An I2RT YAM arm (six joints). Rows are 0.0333 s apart.
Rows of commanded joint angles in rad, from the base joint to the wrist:
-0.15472, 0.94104, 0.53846, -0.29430, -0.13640, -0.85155
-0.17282, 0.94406, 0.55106, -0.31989, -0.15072, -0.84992
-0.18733, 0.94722, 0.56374, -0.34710, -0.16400, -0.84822
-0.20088, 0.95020, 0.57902, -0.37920, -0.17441, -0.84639
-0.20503, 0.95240, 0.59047, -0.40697, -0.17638, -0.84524
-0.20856, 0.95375, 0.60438, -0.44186, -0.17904, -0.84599
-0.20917, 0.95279, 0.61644, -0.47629, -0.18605, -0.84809
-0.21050, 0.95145, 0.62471, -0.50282, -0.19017, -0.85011
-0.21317, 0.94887, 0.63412, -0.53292, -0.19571, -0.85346
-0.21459, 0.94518, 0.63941, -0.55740, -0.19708, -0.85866
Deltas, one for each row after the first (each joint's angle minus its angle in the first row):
-0.01810, 0.00302, 0.01260, -0.02559, -0.01432, 0.00163
-0.03261, 0.00618, 0.02528, -0.05280, -0.02760, 0.00333
-0.04616, 0.00916, 0.04056, -0.08490, -0.03801, 0.00516
-0.05031, 0.01136, 0.05201, -0.11267, -0.03998, 0.00631
-0.05384, 0.01271, 0.06592, -0.14756, -0.04264, 0.00556
-0.05445, 0.01175, 0.07798, -0.18199, -0.04965, 0.00346
-0.05578, 0.01041, 0.08625, -0.20852, -0.05377, 0.00144
-0.05845, 0.00783, 0.09566, -0.23862, -0.05931, -0.00191
-0.05987, 0.00414, 0.10095, -0.26310, -0.06068, -0.00711

